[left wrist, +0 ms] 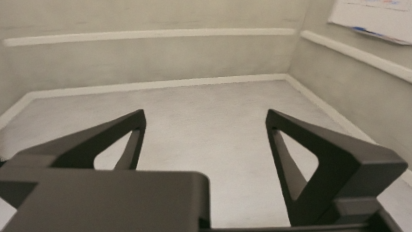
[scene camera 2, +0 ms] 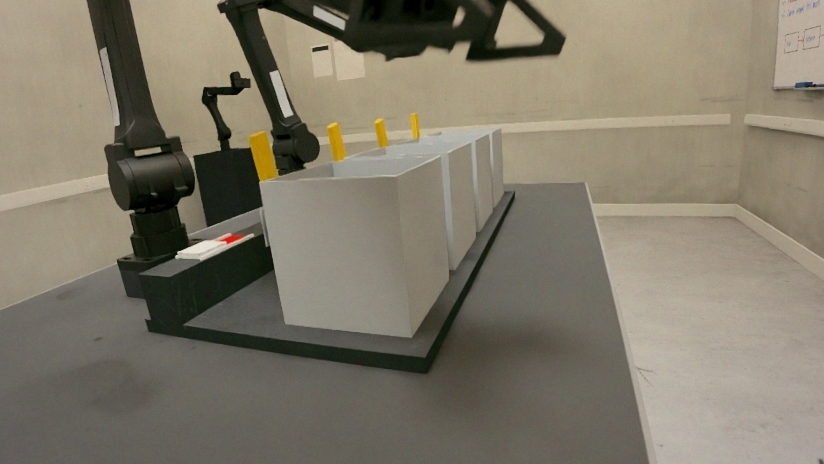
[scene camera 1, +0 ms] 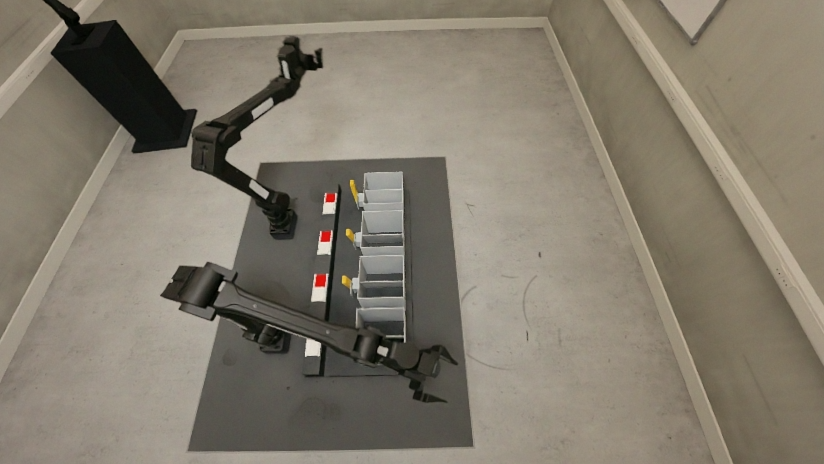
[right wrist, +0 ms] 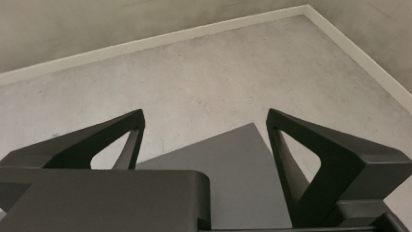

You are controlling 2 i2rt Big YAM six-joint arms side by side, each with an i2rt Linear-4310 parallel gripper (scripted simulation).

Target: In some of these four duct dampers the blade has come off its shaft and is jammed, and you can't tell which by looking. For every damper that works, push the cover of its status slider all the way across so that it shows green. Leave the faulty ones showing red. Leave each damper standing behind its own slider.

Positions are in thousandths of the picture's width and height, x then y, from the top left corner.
A damper (scene camera 1: 441,680) is 1.15 m from the lens. A damper (scene camera 1: 456,398) is 1.39 m from the lens. A damper (scene camera 1: 452,477) is 1.29 m from the lens. A damper (scene camera 1: 469,570): 1.20 m from the lens.
